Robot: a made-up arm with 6 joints.
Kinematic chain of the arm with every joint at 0, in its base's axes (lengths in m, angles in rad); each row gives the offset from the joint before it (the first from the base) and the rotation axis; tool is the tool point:
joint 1: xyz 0 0 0.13 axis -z
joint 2: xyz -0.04 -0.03 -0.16 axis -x
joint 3: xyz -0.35 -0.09 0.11 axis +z
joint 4: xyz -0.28 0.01 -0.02 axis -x
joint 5: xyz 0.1 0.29 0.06 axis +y
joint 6: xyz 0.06 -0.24 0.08 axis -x
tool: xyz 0.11 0 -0.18
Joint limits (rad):
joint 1: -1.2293..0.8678
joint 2: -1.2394..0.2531
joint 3: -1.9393..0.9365
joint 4: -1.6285..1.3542
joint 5: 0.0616..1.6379
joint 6: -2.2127..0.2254
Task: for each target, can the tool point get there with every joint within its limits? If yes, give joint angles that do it. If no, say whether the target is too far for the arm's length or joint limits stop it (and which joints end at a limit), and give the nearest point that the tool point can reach.
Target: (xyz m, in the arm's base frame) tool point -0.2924 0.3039 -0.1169
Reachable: yes | joints 0.5135 0.0675 -0.8967 0.3298 1.4354 -0.8052
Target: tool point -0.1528 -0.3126 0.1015
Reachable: yes | joints -0.2333 -0.7555 -1.5014 -0.6698 0.5709 -1.5617
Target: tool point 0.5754 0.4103 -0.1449
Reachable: no: joint limits stop it (at a limit: joint 1, joint 2, joint 5) | nearest point -0.0146 0.2963 0.0026 | short by 0.619 m
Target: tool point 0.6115 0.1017 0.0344
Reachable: no: joint limits stop it (at a limit: joint 1, joint 3, joint 5, joint 6) | nearest point 0.2517 -0.2098 0.0049 | short by 0.477 m
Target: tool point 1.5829 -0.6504 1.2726
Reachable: no: too far | nearest point 0.2278 -0.4476 0.2295 | short by 1.722 m
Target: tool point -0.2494 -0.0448 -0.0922
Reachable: yes | joints -0.2769 -0.5429 -0.8377 1.0586 0.5163 -1.6477
